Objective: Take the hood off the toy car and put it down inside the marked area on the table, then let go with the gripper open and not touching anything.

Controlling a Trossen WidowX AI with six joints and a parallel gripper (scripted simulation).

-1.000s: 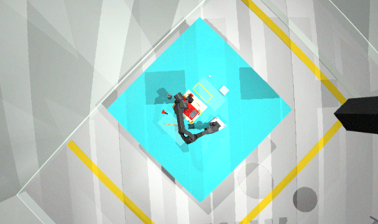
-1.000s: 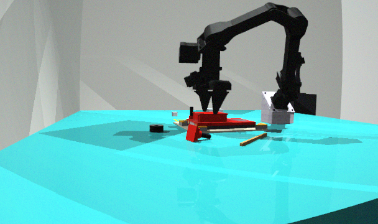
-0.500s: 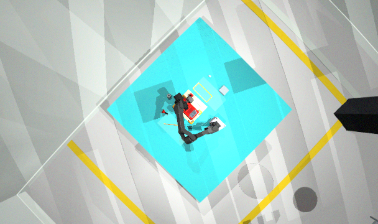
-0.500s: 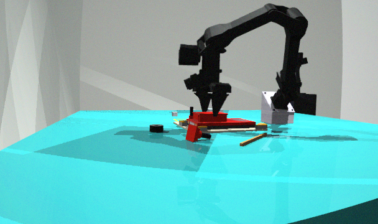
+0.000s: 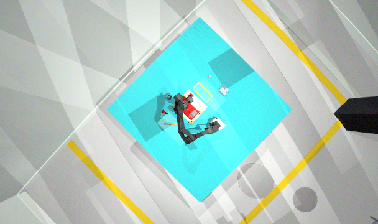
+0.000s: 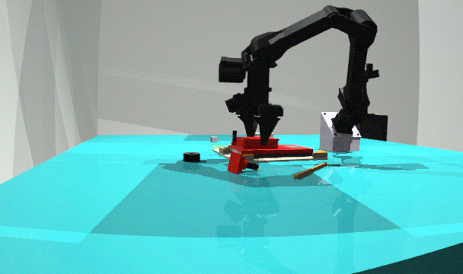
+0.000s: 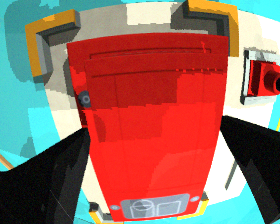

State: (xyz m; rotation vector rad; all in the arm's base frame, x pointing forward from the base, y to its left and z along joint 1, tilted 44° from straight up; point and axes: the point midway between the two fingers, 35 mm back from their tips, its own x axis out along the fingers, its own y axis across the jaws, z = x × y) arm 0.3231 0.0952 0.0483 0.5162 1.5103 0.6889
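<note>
Right now my gripper tip is 1 cm below the hood. Also, from my gripper tip: black wheel (17 cm ahead, 5 cm to the left, 3 cm below); thin wooden stick (6 cm behind, 21 cm to the left, 3 cm below).
</note>
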